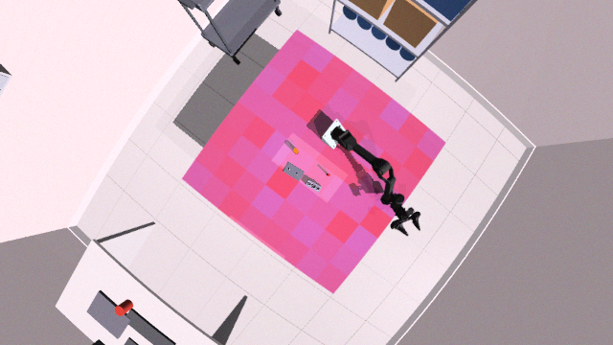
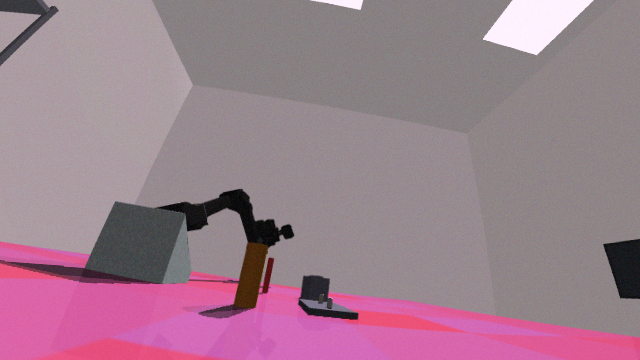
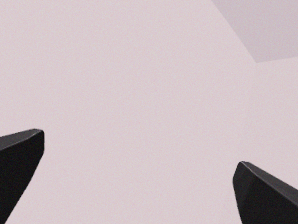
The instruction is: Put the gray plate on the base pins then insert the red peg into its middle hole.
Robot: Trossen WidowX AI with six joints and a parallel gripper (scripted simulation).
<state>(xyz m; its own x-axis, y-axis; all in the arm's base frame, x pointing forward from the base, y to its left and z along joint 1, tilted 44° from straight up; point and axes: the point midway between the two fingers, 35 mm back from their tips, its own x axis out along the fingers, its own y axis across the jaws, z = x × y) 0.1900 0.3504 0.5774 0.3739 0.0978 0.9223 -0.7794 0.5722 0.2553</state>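
The gray plate is 59 cm to the right of my gripper tip, 23 cm below it and 14 cm ahead of it. From my gripper tip the other things lie so: red peg (55 cm to the right, 23 cm below, 2 cm ahead); then base (74 cm to the right, 26 cm below, 14 cm ahead); then orange cylinder (81 cm to the right, 23 cm below, 3 cm ahead).
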